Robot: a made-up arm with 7 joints. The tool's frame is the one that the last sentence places.
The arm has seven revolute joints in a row. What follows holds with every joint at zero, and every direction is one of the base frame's. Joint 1 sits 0.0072 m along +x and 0.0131 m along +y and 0.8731 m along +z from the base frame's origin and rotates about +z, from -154.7 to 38.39 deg. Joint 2 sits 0.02 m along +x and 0.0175 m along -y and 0.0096 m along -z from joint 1 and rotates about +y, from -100.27 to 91.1 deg. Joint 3 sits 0.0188 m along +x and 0.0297 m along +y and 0.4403 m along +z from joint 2 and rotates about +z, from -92.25 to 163.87 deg. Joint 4 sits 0.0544 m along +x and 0.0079 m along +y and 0.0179 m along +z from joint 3 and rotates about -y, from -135.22 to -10.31 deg. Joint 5 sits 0.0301 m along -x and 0.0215 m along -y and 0.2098 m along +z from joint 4 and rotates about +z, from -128.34 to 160.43 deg. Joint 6 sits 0.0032 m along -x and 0.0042 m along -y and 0.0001 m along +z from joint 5 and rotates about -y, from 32.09 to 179.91 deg. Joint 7 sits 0.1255 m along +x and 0.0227 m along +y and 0.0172 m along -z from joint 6 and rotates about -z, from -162.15 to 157.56 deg. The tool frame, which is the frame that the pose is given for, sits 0.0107 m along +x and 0.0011 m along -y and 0.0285 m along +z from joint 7; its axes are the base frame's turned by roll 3.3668, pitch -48.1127 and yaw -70.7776 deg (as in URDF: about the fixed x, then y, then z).
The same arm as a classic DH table. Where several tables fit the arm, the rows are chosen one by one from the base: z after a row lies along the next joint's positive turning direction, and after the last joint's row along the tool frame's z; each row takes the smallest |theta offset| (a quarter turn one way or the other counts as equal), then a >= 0, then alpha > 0; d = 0 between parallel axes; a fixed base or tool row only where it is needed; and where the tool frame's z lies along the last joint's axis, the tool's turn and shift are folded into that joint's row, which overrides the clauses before.
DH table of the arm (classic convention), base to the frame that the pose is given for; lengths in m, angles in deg. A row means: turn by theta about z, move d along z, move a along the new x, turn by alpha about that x. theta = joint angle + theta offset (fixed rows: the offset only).
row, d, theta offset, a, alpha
base (fixed), 0, 61.21, 0.0149, 0
joint 1, 0.8635, -61.21, 0.02, -90
joint 2, 0.0122, 0, 0.0188, 90
joint 3, 0.4582, 0, 0.0544, 90
joint 4, 0.0136, 0, -0.0301, -90
joint 5, 0.2099, 0, -0.0032, 90
joint 6, -0.0185, 0, 0.1255, 90
joint 7, -0.0161, -23.74, 0.0094, 131.8
tool (fixed), -0.0071, -93.01, 0, 0
Joint limits (deg, base to tool): -154.7..38.39 -100.27..91.1 -92.25..163.87 -135.22..-10.31 -128.34..160.43 32.09..179.91 -162.15..157.56

